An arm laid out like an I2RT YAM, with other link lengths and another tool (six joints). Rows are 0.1 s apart.
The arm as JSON. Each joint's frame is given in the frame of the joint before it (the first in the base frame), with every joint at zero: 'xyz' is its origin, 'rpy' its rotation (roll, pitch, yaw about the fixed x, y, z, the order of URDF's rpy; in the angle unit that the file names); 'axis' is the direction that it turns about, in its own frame. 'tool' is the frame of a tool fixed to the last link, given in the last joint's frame.
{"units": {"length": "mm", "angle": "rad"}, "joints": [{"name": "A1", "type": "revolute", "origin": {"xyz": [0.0, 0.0, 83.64], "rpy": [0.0, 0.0, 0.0]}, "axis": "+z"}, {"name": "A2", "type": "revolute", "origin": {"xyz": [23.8, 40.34, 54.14], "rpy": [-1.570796, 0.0, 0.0]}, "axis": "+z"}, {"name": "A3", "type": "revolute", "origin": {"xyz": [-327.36, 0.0, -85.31], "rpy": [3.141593, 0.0, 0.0]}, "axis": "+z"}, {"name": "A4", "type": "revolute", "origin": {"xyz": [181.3, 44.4, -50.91], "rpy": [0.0, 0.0, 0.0]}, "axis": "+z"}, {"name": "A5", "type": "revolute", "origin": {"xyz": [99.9, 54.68, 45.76], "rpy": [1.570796, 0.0, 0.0]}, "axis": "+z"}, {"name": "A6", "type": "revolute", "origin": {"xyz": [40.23, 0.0, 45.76], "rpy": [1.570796, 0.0, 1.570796]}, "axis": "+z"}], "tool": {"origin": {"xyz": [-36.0, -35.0, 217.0], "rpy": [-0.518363, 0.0, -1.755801]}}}
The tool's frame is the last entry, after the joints.
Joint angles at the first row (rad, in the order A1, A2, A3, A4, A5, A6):
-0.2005 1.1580 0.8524 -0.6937 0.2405 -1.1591
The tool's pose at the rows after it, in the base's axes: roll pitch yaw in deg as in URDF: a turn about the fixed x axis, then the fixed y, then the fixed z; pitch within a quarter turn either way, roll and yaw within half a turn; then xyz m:
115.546 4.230 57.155 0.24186 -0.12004 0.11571
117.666 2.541 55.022 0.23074 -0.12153 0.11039
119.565 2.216 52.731 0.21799 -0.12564 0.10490
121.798 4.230 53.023 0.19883 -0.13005 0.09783
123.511 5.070 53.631 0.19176 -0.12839 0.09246
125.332 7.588 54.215 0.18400 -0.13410 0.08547
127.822 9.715 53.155 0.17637 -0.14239 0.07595
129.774 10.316 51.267 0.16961 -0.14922 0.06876
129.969 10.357 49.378 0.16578 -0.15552 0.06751
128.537 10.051 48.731 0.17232 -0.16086 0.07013
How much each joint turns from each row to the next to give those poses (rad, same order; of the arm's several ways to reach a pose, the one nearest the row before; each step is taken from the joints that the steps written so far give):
-0.0530 0.0003 0.0000 -0.0038 -0.0015 0.0000
-0.0637 0.0031 0.0000 -0.0233 -0.0462 0.0000
-0.0500 0.0035 -0.0004 -0.0263 -0.0171 0.0000
-0.0434 -0.0001 -0.0004 -0.0370 -0.0008 -0.0530
-0.0019 0.0119 0.0000 -0.0183 0.0023 -0.0126
-0.0001 0.0289 0.0000 -0.0073 0.0301 -0.0214
-0.0137 0.0504 0.0000 0.0004 0.0294 0.0004
-0.0374 0.0397 0.0000 0.0046 0.0034 0.0004
-0.0336 0.0095 0.0000 0.0061 0.0000 0.0000
-0.0069 0.0000 0.0001 0.0251 0.0000 -0.0001

